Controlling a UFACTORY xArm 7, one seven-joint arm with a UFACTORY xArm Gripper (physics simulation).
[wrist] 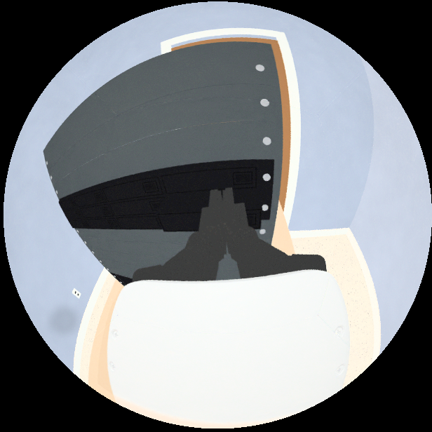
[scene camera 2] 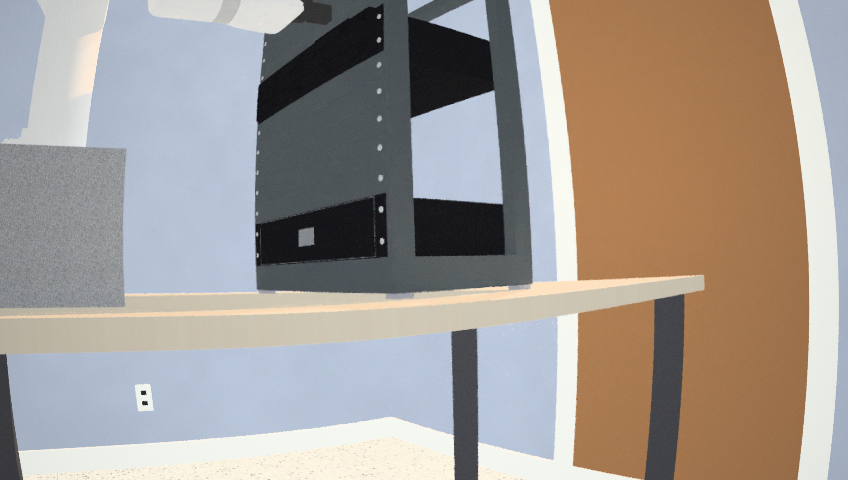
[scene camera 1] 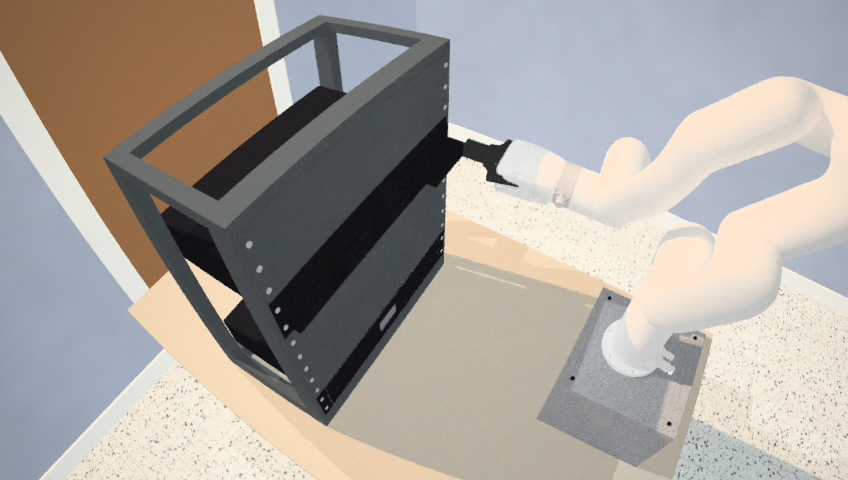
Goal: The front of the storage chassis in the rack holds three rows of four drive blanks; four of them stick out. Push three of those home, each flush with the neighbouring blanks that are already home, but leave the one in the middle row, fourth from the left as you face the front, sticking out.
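Seen in the pictures: gripper, fingertip midpoint: point(scene camera 2: 329, 15) point(scene camera 1: 464, 147); arm's base, link origin: point(scene camera 2: 54, 164) point(scene camera 1: 631, 348).
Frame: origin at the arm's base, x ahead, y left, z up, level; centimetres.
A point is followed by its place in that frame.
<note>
The storage chassis point(scene camera 1: 368, 223) {z 23.9, x 42.5, y 24.2 cm} point(scene camera 2: 321, 66) {z 20.4, x 44.8, y 12.9 cm} point(wrist: 125, 202) is a black band across the front of the dark grey rack point(scene camera 1: 330, 120) {z 42.1, x 45.7, y 25.7 cm} point(scene camera 2: 399, 148) {z 2.0, x 51.8, y -3.3 cm} point(wrist: 175, 105). Its blanks are black on black and hard to tell apart. In scene camera 1, a black block point(scene camera 1: 439, 168) {z 23.6, x 42.9, y 7.3 cm} stands out at the chassis's right end. In the wrist view, the top-right blank point(wrist: 243, 177) shows above and right of the fingertips. My gripper point(scene camera 1: 464, 148) {z 25.3, x 42.1, y 1.4 cm} point(scene camera 2: 330, 13) {z 25.3, x 42.1, y 1.4 cm} point(wrist: 224, 203) is shut and empty, its tips at the right part of the front, by the fourth column. It hides part of the middle and bottom rows; contact is unclear.
A lower black unit point(scene camera 1: 357, 350) {z -6.3, x 42.6, y 31.6 cm} point(scene camera 2: 339, 231) {z -8.8, x 47.1, y 9.5 cm} with a light grey label sits at the rack's bottom. The rack stands on a wooden table point(scene camera 1: 452, 356) {z -19.1, x 31.8, y 14.8 cm} point(scene camera 2: 238, 330) {z -20.6, x 24.4, y -25.4 cm}. The arm's grey base block point(scene camera 1: 595, 410) {z -3.3, x -0.8, y 13.8 cm} point(scene camera 2: 65, 226) {z -9.6, x 4.2, y -10.5 cm} stands in front of it. Screw-like dots line the posts.
</note>
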